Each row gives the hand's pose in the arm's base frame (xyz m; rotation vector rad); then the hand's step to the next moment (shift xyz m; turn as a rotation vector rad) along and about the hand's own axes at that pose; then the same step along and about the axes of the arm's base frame.
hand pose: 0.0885 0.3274 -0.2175 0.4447 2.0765 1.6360
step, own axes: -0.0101 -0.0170 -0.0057 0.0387 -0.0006 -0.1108
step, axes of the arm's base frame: 0.0059 -0.0140 -0.0139 -0.0921 -0.0713 0.0145
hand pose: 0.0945 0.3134 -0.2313 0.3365 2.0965 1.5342
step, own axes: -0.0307 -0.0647 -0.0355 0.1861 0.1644 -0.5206
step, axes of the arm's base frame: 0.0130 -0.0649 -0.0448 -0.4529 -0.2781 0.2242
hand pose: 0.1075 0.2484 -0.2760 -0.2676 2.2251 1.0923
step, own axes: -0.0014 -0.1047 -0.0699 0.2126 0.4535 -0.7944
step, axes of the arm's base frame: 0.0150 -0.1202 -0.0343 -0.7242 -0.3024 0.5158
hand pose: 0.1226 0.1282 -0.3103 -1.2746 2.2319 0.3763
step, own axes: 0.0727 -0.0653 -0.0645 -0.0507 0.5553 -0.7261
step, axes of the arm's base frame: 0.0061 -0.1163 0.0123 -0.6824 -0.0307 0.6095
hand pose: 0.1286 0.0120 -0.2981 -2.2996 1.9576 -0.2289
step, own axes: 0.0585 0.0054 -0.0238 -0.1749 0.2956 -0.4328
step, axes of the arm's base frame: -0.0006 -0.0583 0.0248 -0.3950 0.1302 0.3638
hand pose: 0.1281 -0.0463 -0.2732 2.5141 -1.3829 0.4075
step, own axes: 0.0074 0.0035 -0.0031 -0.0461 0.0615 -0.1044
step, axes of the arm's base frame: 0.0004 -0.0066 0.0058 -0.0890 0.0396 0.0856
